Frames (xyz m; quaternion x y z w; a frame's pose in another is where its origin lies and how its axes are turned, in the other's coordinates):
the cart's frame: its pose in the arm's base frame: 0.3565 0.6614 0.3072 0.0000 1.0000 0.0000 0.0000
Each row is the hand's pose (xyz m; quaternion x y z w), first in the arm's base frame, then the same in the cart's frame.
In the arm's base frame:
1: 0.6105 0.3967 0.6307 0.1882 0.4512 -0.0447 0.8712
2: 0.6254 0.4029 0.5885 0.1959 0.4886 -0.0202 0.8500
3: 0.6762 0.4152 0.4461 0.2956 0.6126 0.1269 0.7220
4: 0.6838 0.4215 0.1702 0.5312 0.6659 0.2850 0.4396
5: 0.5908 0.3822 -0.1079 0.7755 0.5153 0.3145 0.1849
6: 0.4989 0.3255 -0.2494 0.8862 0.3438 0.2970 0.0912
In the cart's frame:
1: -0.2540 -0.2647 -0.3235 0.0447 -0.8712 0.1882 0.4512
2: -0.2689 -0.2585 -0.2813 0.0202 -0.8500 0.1959 0.4886
3: -0.3197 -0.2462 -0.1389 -0.1269 -0.7220 0.2956 0.6126
4: -0.3273 -0.2399 0.1370 -0.2850 -0.4396 0.5312 0.6659
5: -0.2343 -0.2792 0.4151 -0.3145 -0.1849 0.7755 0.5153
6: -0.1424 -0.3359 0.5566 -0.2970 -0.0912 0.8862 0.3438

